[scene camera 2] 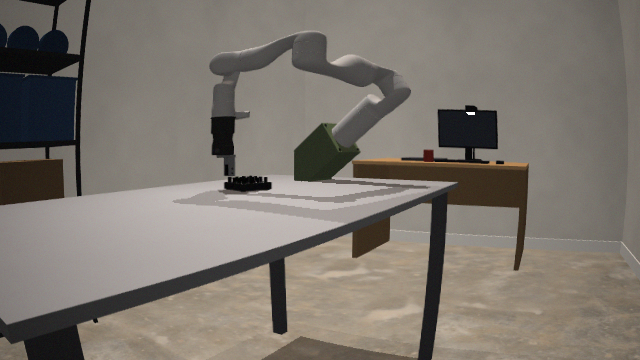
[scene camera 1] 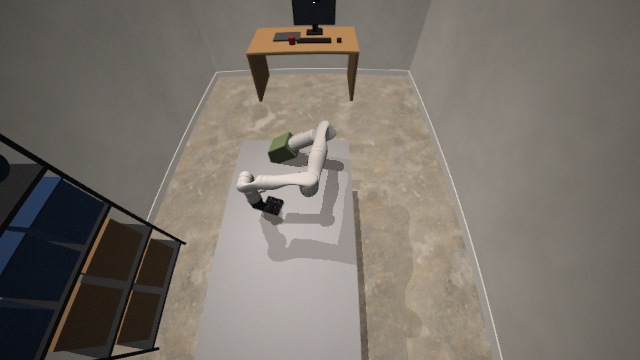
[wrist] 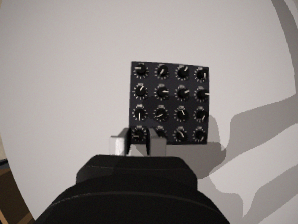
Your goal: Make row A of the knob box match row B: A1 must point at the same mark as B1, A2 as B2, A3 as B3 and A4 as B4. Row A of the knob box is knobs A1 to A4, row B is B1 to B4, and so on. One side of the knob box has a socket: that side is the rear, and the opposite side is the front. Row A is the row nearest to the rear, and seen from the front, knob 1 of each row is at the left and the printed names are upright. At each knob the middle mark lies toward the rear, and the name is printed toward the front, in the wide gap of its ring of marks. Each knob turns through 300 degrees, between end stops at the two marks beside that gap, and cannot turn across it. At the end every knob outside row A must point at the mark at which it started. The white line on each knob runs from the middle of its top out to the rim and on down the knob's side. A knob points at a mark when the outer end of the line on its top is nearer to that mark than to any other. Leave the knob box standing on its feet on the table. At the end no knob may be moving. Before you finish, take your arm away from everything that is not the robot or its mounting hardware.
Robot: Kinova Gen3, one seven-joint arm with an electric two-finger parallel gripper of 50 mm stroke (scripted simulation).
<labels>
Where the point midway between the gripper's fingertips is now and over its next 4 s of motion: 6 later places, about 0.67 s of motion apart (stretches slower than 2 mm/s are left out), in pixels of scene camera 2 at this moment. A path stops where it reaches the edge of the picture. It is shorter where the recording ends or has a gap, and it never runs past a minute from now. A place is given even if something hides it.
My gripper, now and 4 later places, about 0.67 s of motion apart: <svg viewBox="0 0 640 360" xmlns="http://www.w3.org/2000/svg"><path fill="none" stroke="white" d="M229 176L229 179L230 176L229 166L230 141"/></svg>
</labels>
